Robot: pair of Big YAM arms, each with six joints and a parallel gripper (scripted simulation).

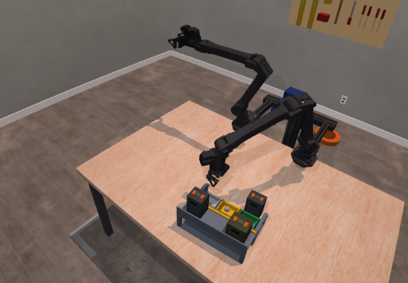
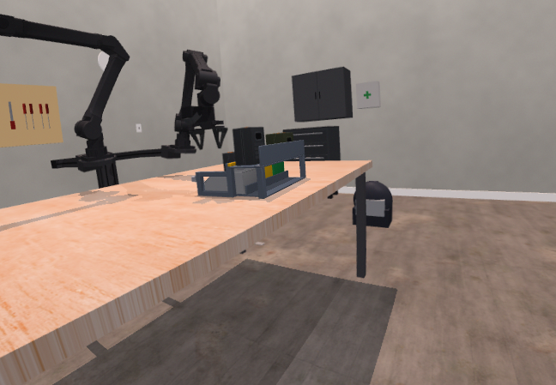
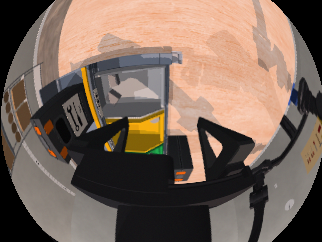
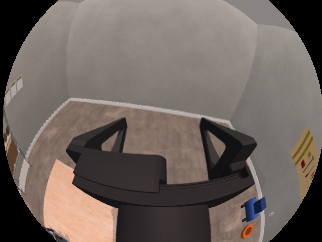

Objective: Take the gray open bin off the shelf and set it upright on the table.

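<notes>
The gray open bin is 120 mm below my left hand, 80 mm ahead of it and 10 mm to the left of it. Round my left hand: yellow bin 120 mm to the left, 120 mm below, 60 mm ahead; gray shelf 130 mm to the left, 100 mm below, 90 mm ahead; green bin 230 mm to the left, 120 mm below, 50 mm ahead.
</notes>
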